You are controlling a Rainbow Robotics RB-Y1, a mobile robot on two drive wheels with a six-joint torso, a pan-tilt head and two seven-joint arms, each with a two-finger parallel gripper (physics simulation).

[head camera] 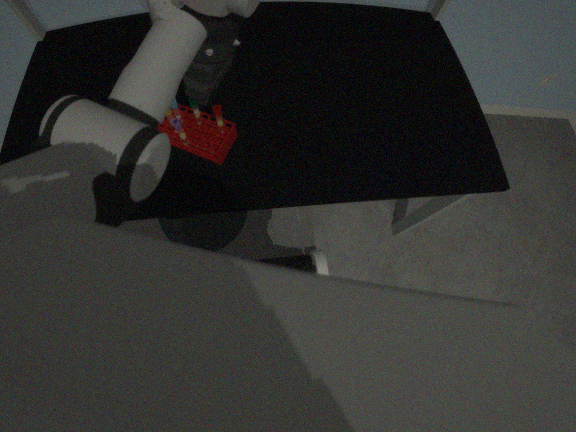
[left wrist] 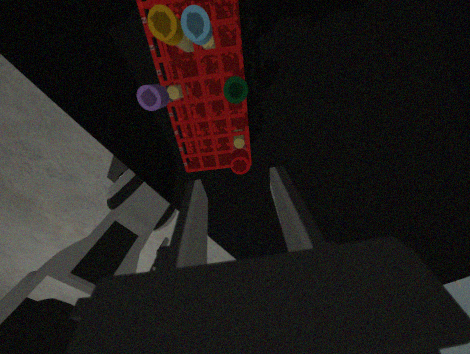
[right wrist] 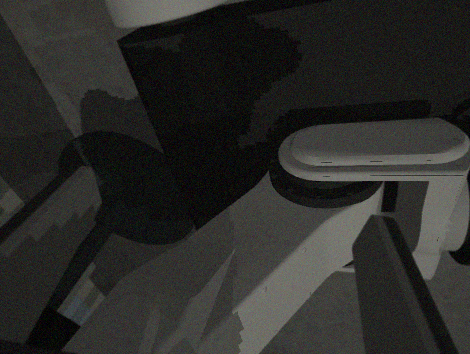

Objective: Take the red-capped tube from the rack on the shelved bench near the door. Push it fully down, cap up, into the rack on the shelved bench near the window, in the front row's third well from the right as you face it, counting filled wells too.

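Frame: origin at the robot's base, x ahead, y left, z up, level; centimetres.
Where they show: left gripper, between the fingertips: (head camera: 207, 93) (left wrist: 236, 183); right gripper, between the fingertips: (right wrist: 227, 207).
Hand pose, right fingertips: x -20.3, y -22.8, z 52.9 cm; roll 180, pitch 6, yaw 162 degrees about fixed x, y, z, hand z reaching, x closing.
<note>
Things, the pixels of their top centre, and the offset from my right fingertips. "spot": a spot on its surface instead. Level surfaces: height alone.
- red-capped tube, centre of its top: (left wrist: 241, 165) (head camera: 216, 107) dx +51.2, dy +27.2, dz +35.3 cm
- red rack, a spot on its surface: (left wrist: 199, 168) spot: dx +44.7, dy +27.4, dz +29.0 cm
- black bench top, height of its surface: dz +23.3 cm
The red-capped tube (head camera: 217, 111) (left wrist: 240, 165) stands upright in a red rack (head camera: 220, 158) (left wrist: 199, 168), at the rack's right end in the head view and its lower right corner in the left wrist view. My left gripper (head camera: 200, 101) (left wrist: 236, 183) is partly open and empty. Its fingertips appear just below the red cap in the left wrist view, one to each side; the height gap is unclear. My right gripper (right wrist: 227, 207) is open and empty, away from the rack, with the robot's own body between its fingers. The window-side rack is not seen.
Green (head camera: 194, 104) (left wrist: 235, 90), purple (head camera: 176, 123) (left wrist: 152, 97), yellow (left wrist: 163, 23) and light blue (left wrist: 195, 24) capped tubes stand in the same rack. It sits on a black bench top (head camera: 350, 100), whose front edge crosses the head view. My left arm (head camera: 160, 65) covers the rack's left side.
</note>
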